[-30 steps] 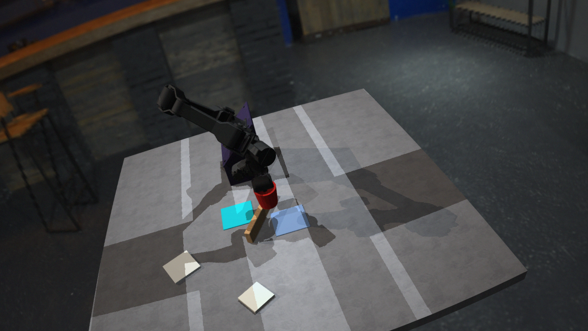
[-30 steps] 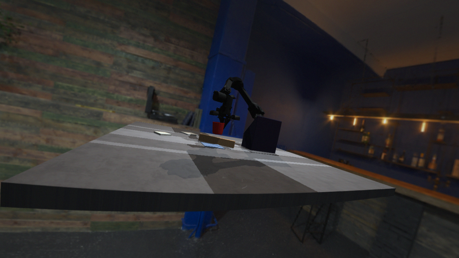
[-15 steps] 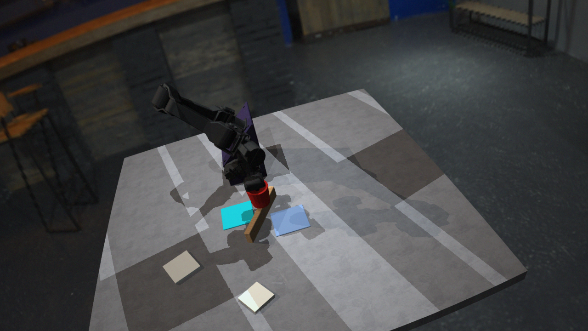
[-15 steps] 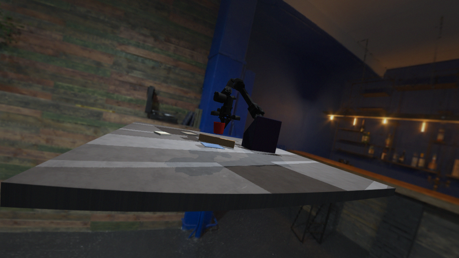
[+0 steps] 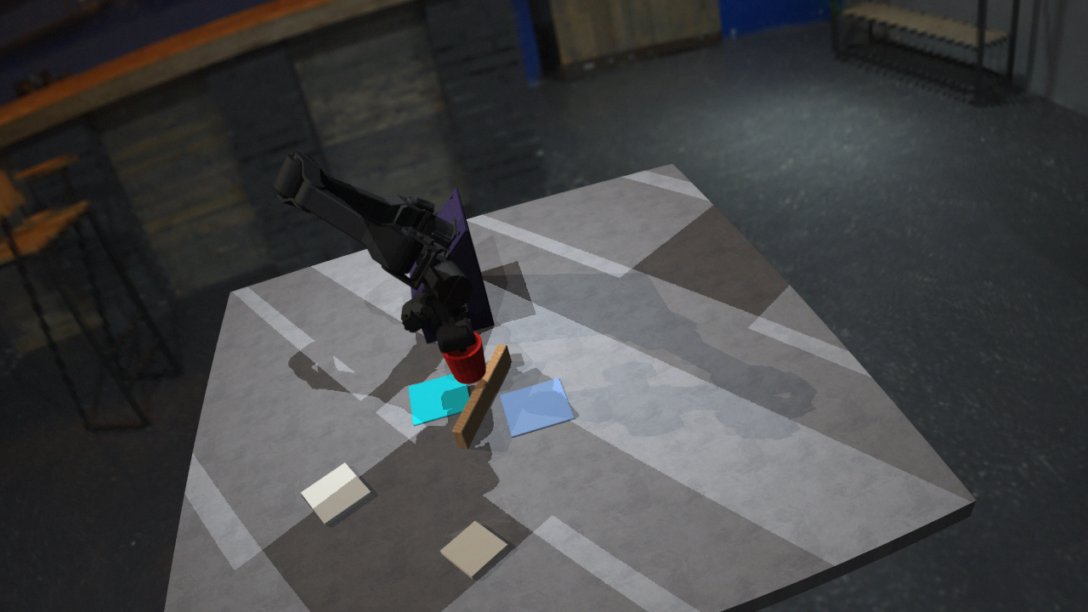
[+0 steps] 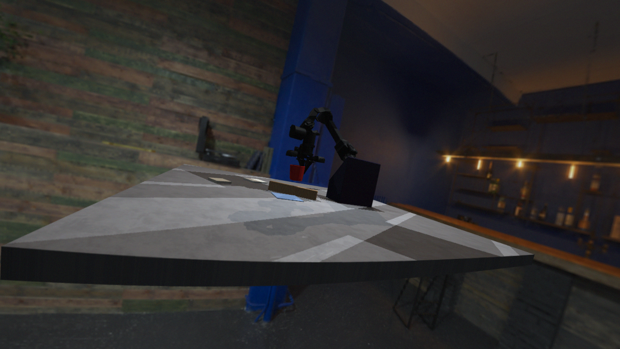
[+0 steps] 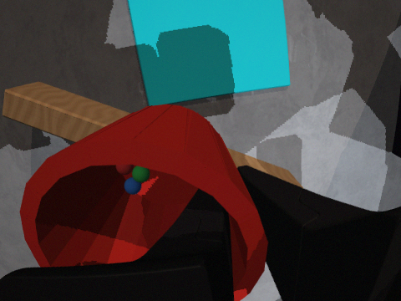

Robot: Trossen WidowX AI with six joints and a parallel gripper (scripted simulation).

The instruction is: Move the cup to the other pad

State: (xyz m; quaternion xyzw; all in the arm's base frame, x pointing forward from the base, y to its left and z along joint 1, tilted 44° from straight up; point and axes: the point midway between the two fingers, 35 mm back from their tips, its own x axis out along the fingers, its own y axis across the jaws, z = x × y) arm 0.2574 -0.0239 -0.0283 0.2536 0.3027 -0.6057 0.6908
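My gripper tip is 11 cm above the cyan pad and 7 cm to the left of it. Also, from my gripper tip: red cup: 3 cm ahead; then wooden bar: 9 cm below, 4 cm ahead, 2 cm to the left; then pale blue pad: 11 cm to the left, 11 cm below, 8 cm ahead.
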